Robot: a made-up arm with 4 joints. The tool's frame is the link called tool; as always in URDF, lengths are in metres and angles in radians. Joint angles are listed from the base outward.
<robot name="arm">
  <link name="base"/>
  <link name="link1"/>
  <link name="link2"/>
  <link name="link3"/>
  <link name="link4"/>
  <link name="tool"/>
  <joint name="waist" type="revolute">
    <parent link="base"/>
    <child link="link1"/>
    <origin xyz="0 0 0.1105" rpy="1.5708 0 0"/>
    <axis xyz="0 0 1"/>
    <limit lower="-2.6" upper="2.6"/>
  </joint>
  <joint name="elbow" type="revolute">
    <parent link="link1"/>
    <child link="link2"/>
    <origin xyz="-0.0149 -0.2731 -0.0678" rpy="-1.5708 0 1.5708"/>
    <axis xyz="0 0 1"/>
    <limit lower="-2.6" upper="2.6"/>
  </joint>
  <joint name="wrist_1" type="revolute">
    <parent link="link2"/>
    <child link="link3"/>
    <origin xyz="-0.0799 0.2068 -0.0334"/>
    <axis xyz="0 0 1"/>
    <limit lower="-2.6" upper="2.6"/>
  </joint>
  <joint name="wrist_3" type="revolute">
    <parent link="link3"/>
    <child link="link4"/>
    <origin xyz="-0.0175 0.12 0.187" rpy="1.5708 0 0"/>
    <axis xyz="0 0 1"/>
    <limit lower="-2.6" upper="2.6"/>
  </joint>
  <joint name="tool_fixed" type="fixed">
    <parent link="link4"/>
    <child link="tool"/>
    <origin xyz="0.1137 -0.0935 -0.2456" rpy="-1.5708 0 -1.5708"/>
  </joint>
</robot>
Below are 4 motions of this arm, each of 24 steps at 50 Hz.
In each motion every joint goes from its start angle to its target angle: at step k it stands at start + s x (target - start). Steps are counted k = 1, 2, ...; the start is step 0. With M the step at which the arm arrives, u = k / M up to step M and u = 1 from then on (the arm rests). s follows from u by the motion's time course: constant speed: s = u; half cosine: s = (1 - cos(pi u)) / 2; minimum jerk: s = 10 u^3 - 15 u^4 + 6 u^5.
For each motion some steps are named. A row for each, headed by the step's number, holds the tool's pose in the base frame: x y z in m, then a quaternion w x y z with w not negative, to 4 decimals.
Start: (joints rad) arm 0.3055 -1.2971 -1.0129 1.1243
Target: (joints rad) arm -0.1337 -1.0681 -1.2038 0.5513
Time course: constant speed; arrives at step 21
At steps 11, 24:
11: -0.1938 -0.1165 0.1738 0.3719 0.8476 -0.1796 -0.3330
24: -0.1383 -0.0964 0.1959 0.4121 0.8543 -0.0873 -0.3046

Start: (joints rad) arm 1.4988 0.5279 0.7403 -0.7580
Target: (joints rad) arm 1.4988 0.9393 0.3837 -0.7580
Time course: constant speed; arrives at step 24
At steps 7, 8, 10, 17, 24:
7: 0.8084 0.2886 0.0297 0.7465 -0.2564 -0.2899 -0.5412
8: 0.8106 0.2845 0.0296 0.7459 -0.2568 -0.2896 -0.5420
10: 0.8148 0.2763 0.0292 0.7446 -0.2576 -0.2891 -0.5437
17: 0.8277 0.2467 0.0283 0.7401 -0.2603 -0.2874 -0.5494
24: 0.8376 0.2158 0.0276 0.7356 -0.2630 -0.2856 -0.5552

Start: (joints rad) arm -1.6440 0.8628 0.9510 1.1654
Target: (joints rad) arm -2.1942 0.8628 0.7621 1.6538
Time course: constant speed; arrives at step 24
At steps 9, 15, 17, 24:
9: -0.7545 0.1763 0.5963 0.6235 0.0219 0.1598 0.7650
15: -0.6721 0.1822 0.7061 0.6396 0.1183 0.1692 0.7405
17: -0.6412 0.1838 0.7395 0.6448 0.1492 0.1724 0.7295
24: -0.5217 0.1880 0.8423 0.6628 0.2511 0.1836 0.6812

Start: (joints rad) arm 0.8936 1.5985 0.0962 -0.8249
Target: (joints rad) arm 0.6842 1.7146 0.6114 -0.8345
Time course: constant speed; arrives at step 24
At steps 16, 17, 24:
16: 0.5169 -0.2313 -0.4713 0.4904 -0.6116 0.0190 -0.6205
17: 0.5078 -0.2404 -0.4715 0.4789 -0.6187 0.0207 -0.6225
24: 0.4418 -0.2991 -0.4652 0.3955 -0.6658 0.0298 -0.6320

